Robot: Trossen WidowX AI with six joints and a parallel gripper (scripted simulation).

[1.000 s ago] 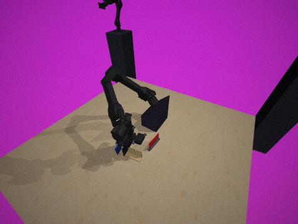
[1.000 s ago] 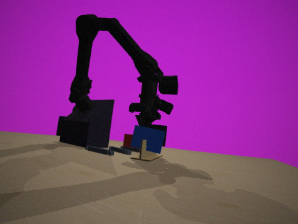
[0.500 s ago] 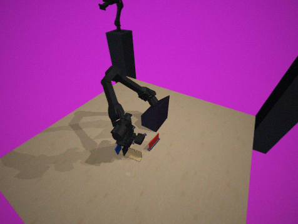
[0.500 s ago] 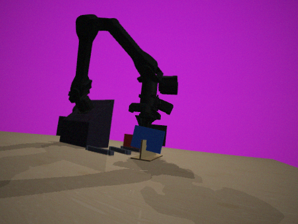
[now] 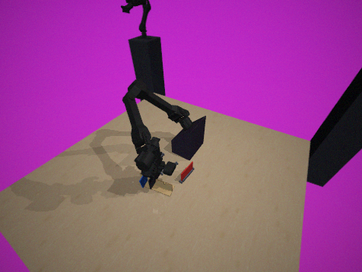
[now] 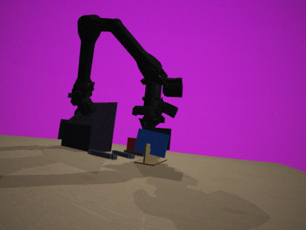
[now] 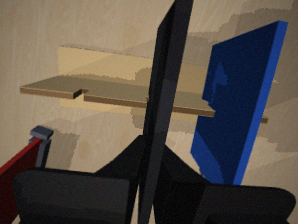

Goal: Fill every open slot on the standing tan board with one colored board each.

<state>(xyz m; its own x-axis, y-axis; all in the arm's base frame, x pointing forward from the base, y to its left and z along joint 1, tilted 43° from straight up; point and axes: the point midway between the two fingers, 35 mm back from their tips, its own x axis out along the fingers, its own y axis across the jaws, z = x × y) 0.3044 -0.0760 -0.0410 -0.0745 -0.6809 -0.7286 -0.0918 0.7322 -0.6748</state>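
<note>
Now: gripper tip 30 mm short of the black board. Round my gripper tip: blue board (30 mm ahead, 50 mm to the right, 10 mm below); red board (100 mm behind, 120 mm to the left, 40 mm below); tan board (20 mm ahead, 40 mm below).
</note>
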